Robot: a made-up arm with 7 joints.
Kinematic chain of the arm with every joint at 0, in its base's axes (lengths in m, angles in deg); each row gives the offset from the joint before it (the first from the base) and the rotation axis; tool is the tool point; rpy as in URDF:
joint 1: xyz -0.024 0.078 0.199 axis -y
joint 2: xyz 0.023 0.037 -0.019 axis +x
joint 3: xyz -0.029 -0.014 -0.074 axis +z
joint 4: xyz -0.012 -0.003 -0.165 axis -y
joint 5: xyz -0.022 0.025 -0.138 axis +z
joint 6: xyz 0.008 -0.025 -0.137 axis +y
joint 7: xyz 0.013 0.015 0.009 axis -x
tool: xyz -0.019 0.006 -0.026 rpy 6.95 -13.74 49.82
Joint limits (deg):
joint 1: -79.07..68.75
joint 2: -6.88..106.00
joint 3: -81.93..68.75
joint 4: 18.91..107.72
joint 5: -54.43..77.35
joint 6: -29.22..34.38
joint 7: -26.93..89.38
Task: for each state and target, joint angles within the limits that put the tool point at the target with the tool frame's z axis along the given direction. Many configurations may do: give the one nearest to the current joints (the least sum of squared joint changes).
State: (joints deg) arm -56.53 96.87 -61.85 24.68 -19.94 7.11 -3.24
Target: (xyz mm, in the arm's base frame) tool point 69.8 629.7 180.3 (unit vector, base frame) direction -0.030 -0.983 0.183
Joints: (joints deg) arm -69.87 106.00 -36.38 19.99 -22.84 1.03 22.53
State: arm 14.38 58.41 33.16 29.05 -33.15 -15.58 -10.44
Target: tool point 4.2 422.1 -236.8 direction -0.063 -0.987 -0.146
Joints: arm 2.68 29.70 60.42 18.99 -27.72 -29.22 -26.93
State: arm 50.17 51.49 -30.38 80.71 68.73 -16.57 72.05
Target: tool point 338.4 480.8 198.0 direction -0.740 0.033 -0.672
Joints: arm 68.75 56.10 -24.82 31.69 59.53 -24.27 52.17
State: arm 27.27 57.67 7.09 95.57 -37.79 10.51 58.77
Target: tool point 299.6 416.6 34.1 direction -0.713 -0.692 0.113
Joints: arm 26.08 46.11 3.09 62.69 -54.08 25.97 29.85
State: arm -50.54 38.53 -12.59 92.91 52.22 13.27 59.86
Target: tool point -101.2 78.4 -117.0 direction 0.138 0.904 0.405
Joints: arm -54.68 34.20 -33.19 106.83 36.69 31.10 46.61
